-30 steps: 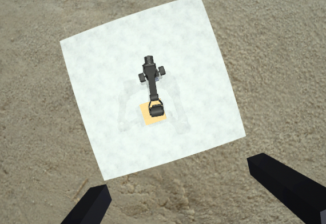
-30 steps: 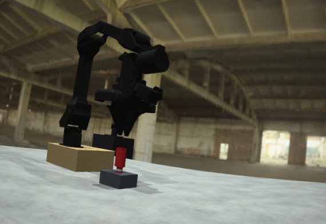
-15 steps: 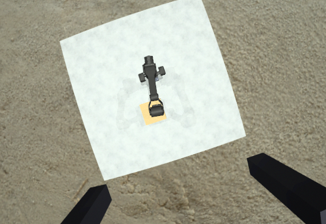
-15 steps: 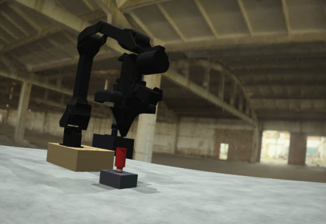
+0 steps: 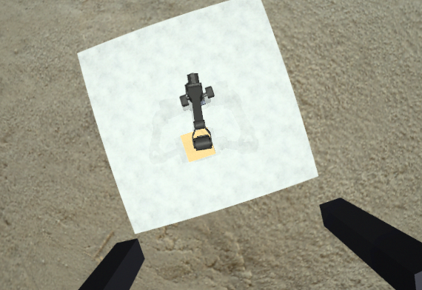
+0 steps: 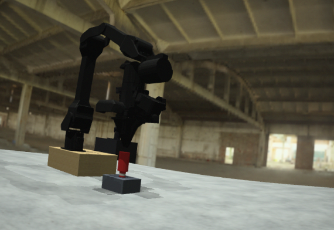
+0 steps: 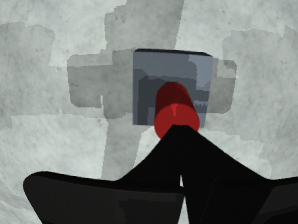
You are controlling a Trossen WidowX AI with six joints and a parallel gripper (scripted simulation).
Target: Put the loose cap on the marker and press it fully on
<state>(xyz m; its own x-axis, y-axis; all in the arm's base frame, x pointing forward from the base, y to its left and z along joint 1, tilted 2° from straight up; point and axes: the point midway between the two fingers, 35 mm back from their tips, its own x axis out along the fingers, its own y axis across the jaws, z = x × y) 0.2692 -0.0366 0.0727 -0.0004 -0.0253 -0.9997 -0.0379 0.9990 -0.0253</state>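
My gripper tip is 4 cm above the red cap. Round my gripper tip: dark grey holder block: 9 cm below; then light marker band: 7 cm below.
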